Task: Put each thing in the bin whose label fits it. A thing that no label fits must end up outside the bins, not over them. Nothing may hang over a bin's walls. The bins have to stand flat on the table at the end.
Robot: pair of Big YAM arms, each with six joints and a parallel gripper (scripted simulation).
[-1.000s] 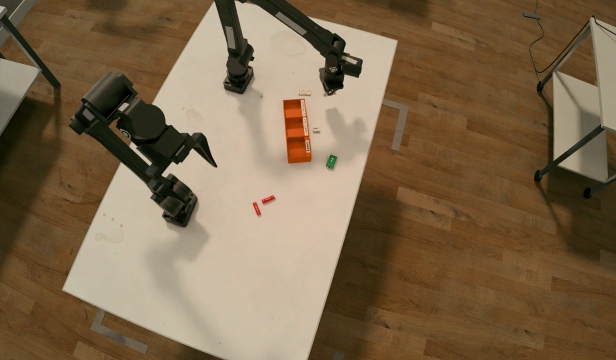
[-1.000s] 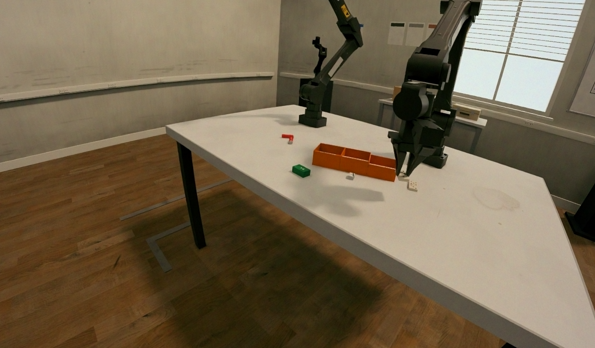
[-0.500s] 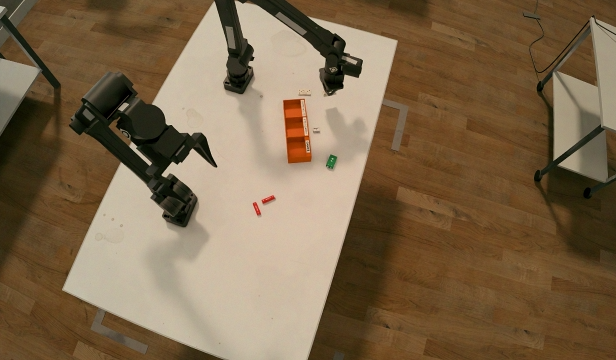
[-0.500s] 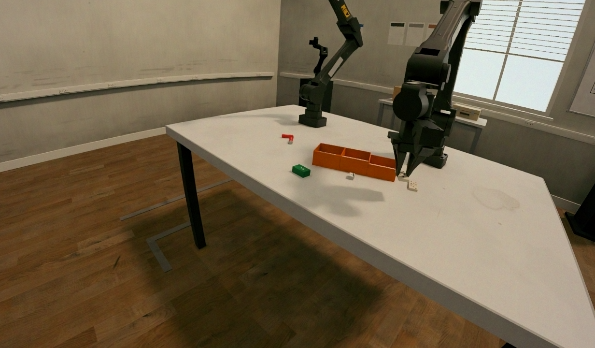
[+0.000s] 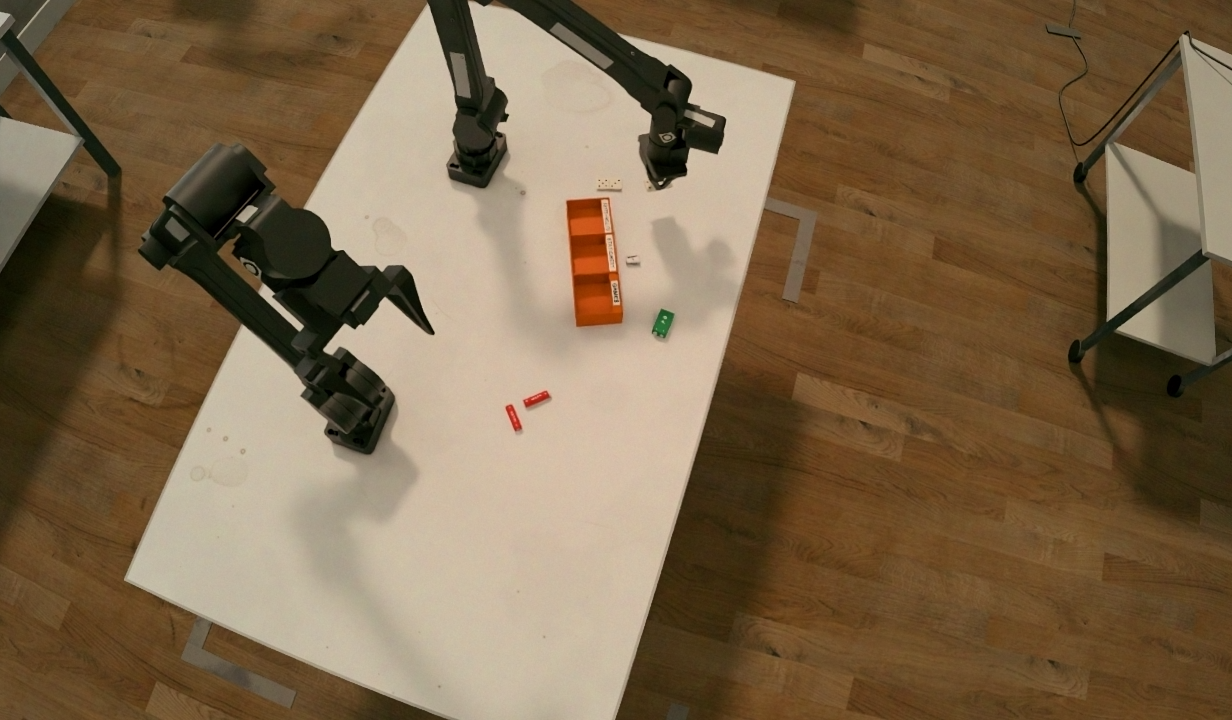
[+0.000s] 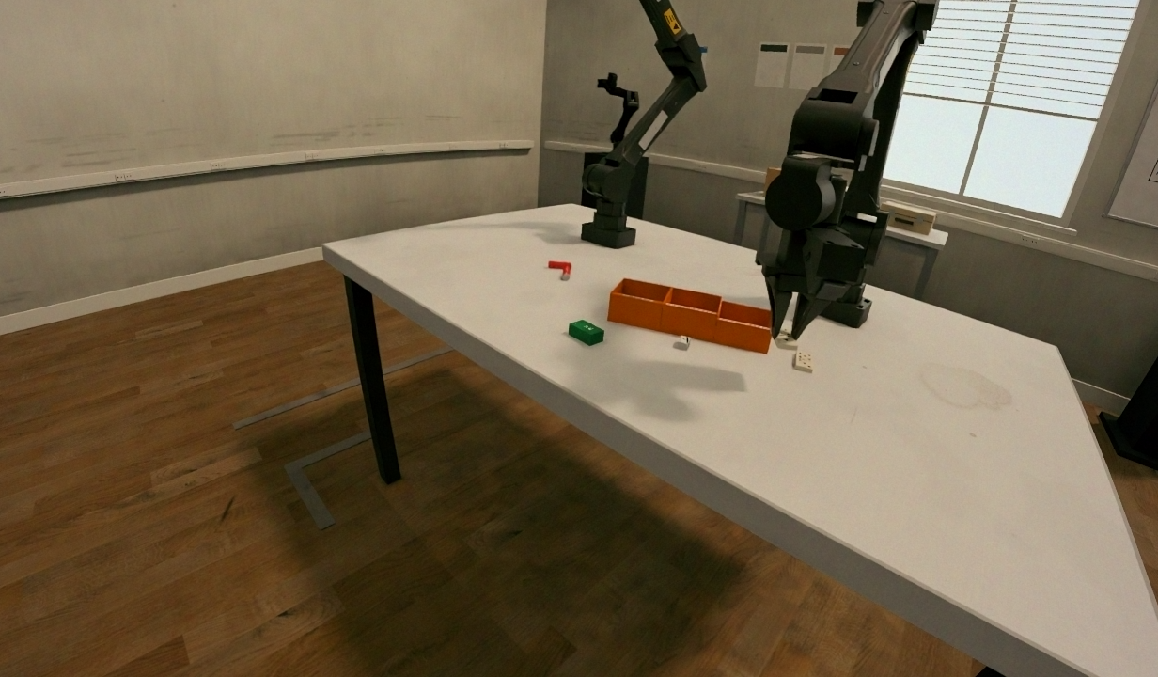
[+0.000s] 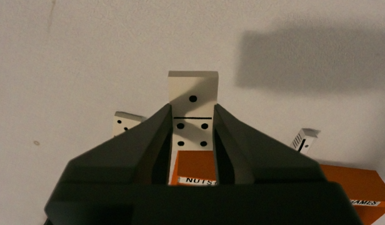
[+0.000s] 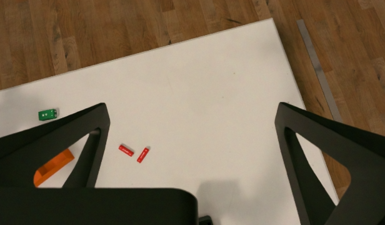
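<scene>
My left gripper is now 17 cm to the left of the orange three-compartment bin, 7 cm past it and 5 cm above it. Also, from my left hand: white sharpener-like block: 14 cm to the right, 7 cm below, 1 cm behind.
</scene>
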